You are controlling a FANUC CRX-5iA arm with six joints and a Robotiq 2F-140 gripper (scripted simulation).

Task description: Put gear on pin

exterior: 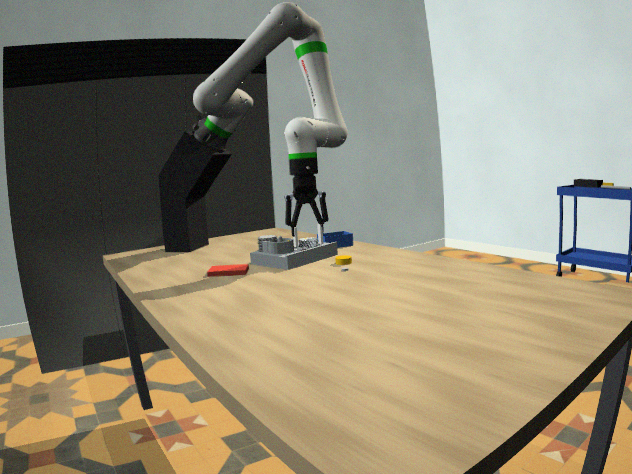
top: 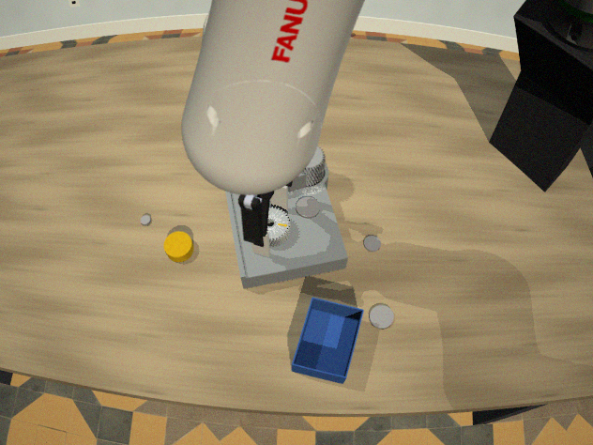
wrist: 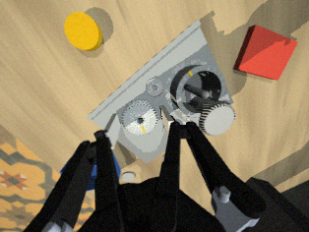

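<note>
My gripper is now 2 cm above the gear. Round my hand: blue bin 17 cm to the left, 11 cm behind, 6 cm below; yellow puck 16 cm ahead, 6 cm below, 3 cm to the left; small grey disc 24 cm ahead, 7 cm below, 2 cm to the right.
</note>
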